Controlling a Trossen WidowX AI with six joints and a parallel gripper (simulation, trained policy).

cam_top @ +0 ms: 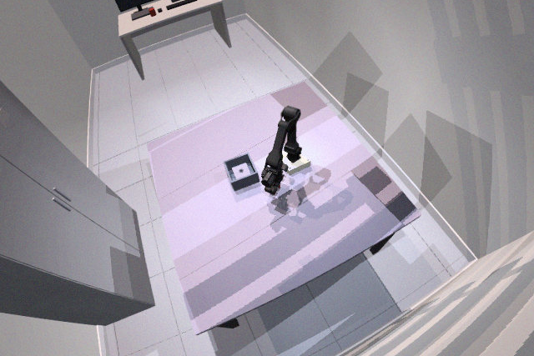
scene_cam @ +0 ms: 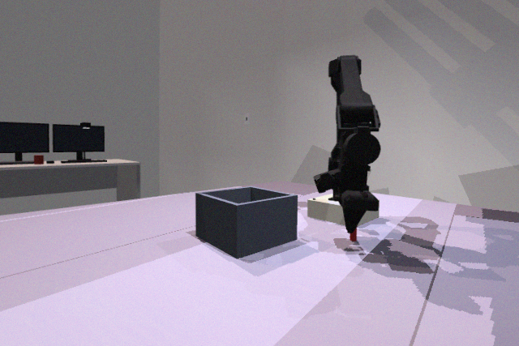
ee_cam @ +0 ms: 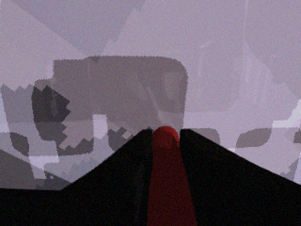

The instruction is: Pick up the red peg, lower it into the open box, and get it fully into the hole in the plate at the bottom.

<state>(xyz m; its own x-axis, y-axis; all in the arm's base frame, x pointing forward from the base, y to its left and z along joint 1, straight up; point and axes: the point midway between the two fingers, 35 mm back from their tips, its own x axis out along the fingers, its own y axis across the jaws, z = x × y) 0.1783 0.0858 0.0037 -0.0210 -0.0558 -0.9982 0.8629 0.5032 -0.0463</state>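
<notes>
The plate lies 19 cm to the right of my gripper tip, 13 cm ahead of it and 3 cm above it. Round my gripper tip: red peg 2 cm above, 1 cm to the left; dark box 19 cm to the right, 13 cm ahead, 1 cm above.
</notes>
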